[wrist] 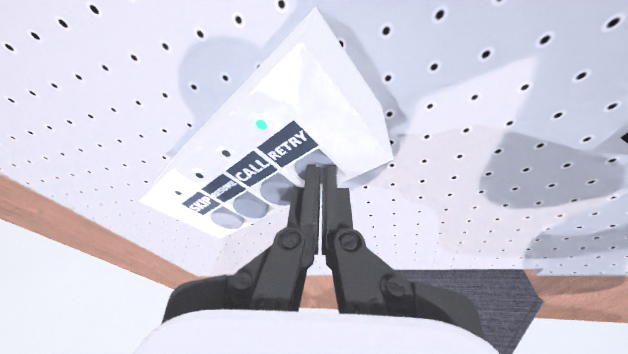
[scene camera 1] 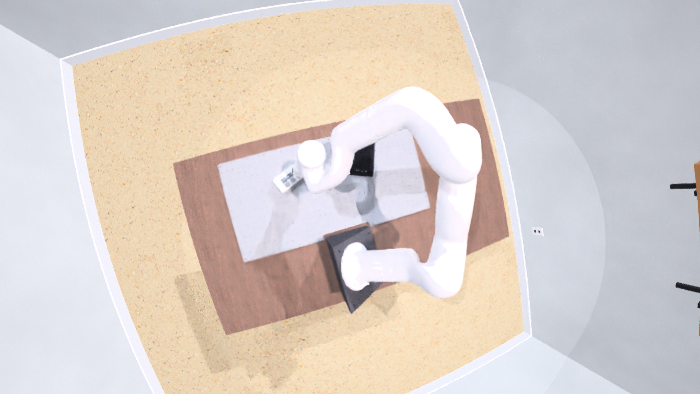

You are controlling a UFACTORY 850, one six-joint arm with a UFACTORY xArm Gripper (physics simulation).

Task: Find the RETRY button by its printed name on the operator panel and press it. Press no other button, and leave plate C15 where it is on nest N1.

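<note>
The white operator panel [scene camera 1: 284, 184] [wrist: 235, 125] stands on the light perforated board. In the wrist view its buttons are labelled SKIP, RESUME, CALL and RETRY. The grey RETRY button [wrist: 309, 159] is at the right end of the row, below its dark label [wrist: 289, 144]. A green lamp [wrist: 261, 124] is lit above that label; the other lamp spots are dark. My gripper [wrist: 321, 182] is shut and empty, its fingertips at the RETRY button and covering its lower part; they appear to touch it. The arm hides the gripper in the scene view. Plate C15 and nest N1 cannot be identified.
The perforated board [scene camera 1: 265, 235] lies on a brown table [scene camera 1: 210, 260]. A black object [scene camera 1: 363, 162] is partly under the arm, right of the panel. The CALL button [wrist: 274, 190] is close to the left of the fingers. The dark robot base plate [scene camera 1: 352, 300] is at the table's front edge.
</note>
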